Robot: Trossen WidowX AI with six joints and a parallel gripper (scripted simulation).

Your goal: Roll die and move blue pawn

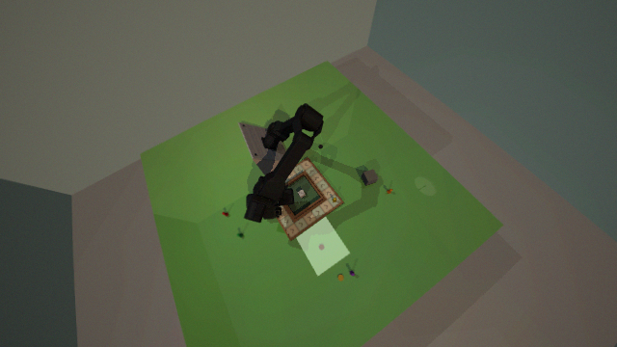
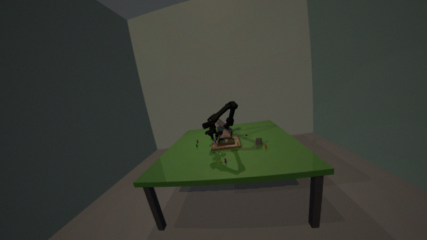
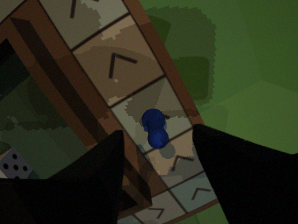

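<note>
Right now my gripper tip is 1 cm above the blue pawn. From my gripper tip the other things lie so: die 13 cm to the left, 1 cm below; then green tray 12 cm to the left, 3 cm below; then green pawn 19 cm to the right, 6 cm ahead, 2 cm below.
</note>
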